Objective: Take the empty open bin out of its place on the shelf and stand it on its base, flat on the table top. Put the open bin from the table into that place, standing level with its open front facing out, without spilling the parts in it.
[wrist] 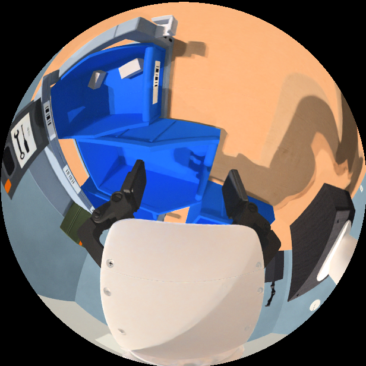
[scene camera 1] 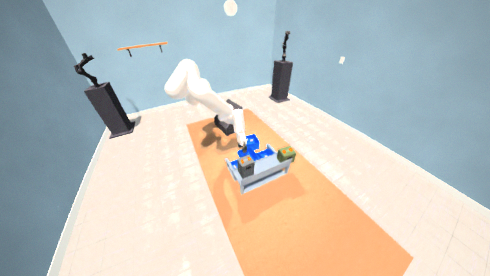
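Note:
The empty blue open bin (scene camera 1: 246,154) (wrist: 150,172) juts out from the middle of the grey shelf (scene camera 1: 266,168) (wrist: 59,162), its open side towards the wrist camera. My gripper (scene camera 1: 243,147) (wrist: 186,173) is open and empty. In the wrist view its left finger overlaps the empty bin and its right finger lies past that bin's edge, over the table bin. The table bin (scene camera 1: 251,142) (wrist: 212,199), also blue, stands on the orange top in front of the shelf. My finger and housing hide much of it in the wrist view, and its parts are hidden there; a pale spot shows inside it in the scene view.
A blue bin (scene camera 1: 235,164) (wrist: 107,107) with pale parts sits in the shelf beside the empty bin. Another blue bin (scene camera 1: 266,153) sits on the other side. A dark grey case (scene camera 1: 246,169) (wrist: 35,111) and a green case (scene camera 1: 286,155) (wrist: 74,224) stand on the shelf.

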